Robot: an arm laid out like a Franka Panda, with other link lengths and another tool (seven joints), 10 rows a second.
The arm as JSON. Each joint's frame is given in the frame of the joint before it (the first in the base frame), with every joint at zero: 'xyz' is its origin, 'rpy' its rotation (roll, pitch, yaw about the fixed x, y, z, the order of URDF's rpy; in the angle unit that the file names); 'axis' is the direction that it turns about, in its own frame. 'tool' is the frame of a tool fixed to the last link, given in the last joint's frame.
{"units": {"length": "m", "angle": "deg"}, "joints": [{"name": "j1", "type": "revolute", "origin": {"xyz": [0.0, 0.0, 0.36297], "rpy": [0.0, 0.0, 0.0]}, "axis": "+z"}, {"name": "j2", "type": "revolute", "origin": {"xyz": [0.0, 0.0, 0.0], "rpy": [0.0, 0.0, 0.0]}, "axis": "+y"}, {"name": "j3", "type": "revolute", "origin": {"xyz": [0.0, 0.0, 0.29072], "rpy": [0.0, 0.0, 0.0]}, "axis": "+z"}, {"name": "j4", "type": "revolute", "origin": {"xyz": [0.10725, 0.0, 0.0], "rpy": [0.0, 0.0, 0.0]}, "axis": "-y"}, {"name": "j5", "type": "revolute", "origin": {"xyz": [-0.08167, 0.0, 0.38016], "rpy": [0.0, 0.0, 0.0]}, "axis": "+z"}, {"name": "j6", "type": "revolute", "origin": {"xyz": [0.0, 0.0, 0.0], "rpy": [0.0, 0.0, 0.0]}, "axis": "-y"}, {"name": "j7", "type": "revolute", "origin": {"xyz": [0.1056, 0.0, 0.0], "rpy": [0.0, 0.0, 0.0]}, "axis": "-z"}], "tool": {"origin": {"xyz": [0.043, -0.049, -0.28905], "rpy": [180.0, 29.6, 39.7]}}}
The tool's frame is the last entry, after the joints.
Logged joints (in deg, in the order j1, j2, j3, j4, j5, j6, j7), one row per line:
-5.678 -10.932 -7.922 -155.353 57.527 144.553 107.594
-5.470 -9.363 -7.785 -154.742 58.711 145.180 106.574
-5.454 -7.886 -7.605 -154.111 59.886 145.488 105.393
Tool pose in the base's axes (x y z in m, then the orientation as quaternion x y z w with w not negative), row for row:
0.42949 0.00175 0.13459 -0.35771 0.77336 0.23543 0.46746
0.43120 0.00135 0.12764 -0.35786 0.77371 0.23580 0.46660
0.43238 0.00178 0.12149 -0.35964 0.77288 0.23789 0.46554
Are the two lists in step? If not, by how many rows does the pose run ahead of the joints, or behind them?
The pose runs 1 row ahead of the joints: the pose in row i belongs to the joints in row i + 1.
